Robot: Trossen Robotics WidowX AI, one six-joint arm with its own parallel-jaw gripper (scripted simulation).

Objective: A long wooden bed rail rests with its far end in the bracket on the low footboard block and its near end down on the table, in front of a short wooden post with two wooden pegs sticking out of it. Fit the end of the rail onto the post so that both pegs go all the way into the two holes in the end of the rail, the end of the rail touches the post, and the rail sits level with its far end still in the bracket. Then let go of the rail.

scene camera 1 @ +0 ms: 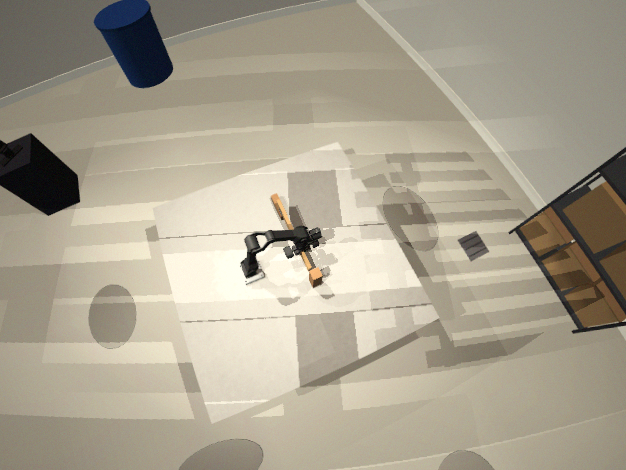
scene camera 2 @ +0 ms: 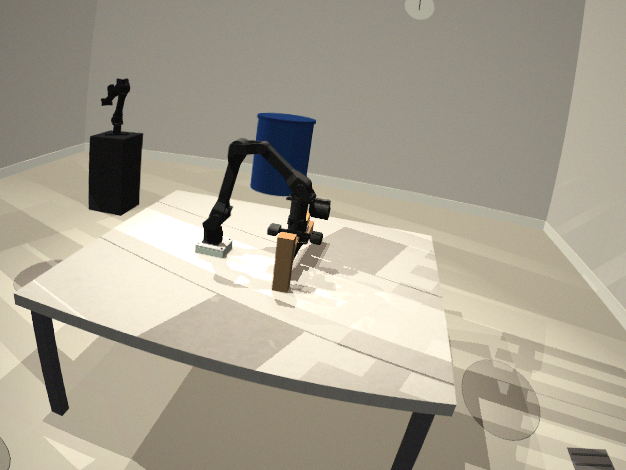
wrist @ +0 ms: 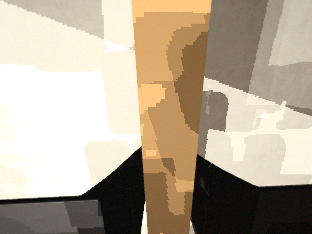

In view: the gripper (scene camera 2: 291,256) and a wooden rail (wrist: 170,50).
The gripper also shows in the wrist view (wrist: 161,150).
